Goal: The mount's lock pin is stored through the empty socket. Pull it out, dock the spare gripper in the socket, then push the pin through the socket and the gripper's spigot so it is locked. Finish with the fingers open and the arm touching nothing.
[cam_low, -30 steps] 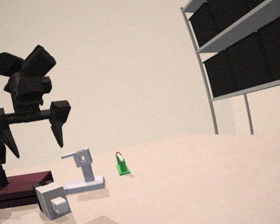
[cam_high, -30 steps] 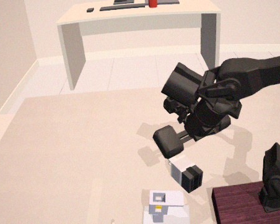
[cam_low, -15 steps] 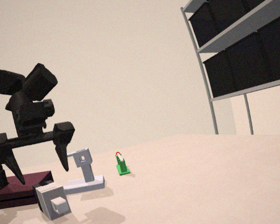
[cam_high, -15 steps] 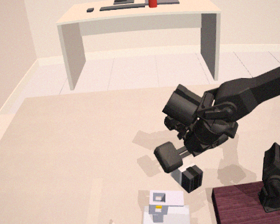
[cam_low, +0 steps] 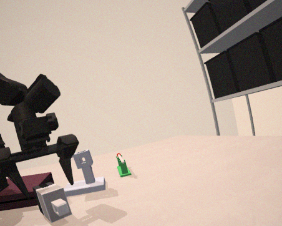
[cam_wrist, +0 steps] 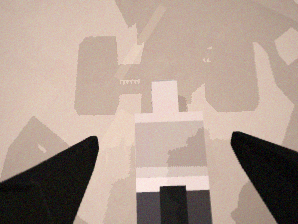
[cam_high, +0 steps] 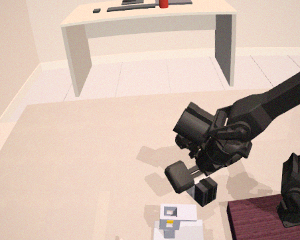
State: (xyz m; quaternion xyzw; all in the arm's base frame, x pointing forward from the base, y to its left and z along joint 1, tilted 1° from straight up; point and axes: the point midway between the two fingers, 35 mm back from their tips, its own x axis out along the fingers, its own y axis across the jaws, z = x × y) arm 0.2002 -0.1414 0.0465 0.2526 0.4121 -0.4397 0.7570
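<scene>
My gripper tip is now 2 cm above the spare gripper, 1 cm to the right of it and 1 cm past it. The rest, counted from my gripper tip: grey mount: 15 cm to the left, 6 cm ahead; green bracket: 25 cm to the left, 18 cm ahead, 3 cm below.
</scene>
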